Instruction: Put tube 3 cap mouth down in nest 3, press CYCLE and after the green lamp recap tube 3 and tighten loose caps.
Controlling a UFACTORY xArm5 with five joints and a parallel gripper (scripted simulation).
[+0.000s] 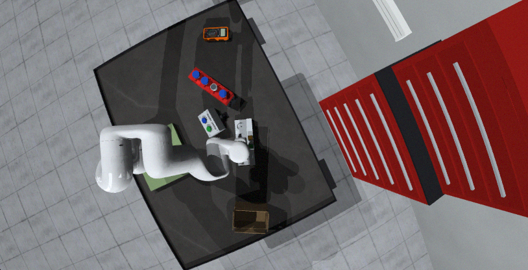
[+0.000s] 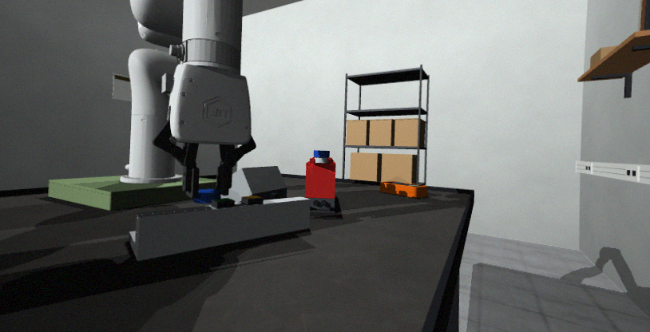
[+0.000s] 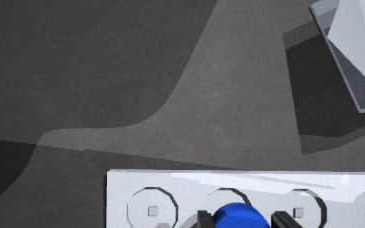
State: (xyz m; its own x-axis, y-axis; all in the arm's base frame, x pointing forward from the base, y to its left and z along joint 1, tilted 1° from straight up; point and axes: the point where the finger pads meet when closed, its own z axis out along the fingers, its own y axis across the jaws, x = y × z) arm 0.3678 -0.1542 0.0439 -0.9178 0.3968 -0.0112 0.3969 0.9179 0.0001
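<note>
The blue cycle key is 90 mm behind my hand, 200 mm to the left of it and 10 mm below it. Round my hand: green ready key (90 mm behind, 150 mm to the left, 10 mm below); then key housing (80 mm behind, 170 mm to the left, 20 mm below); then orange multimeter (150 mm ahead, 580 mm to the left, 60 mm below).
</note>
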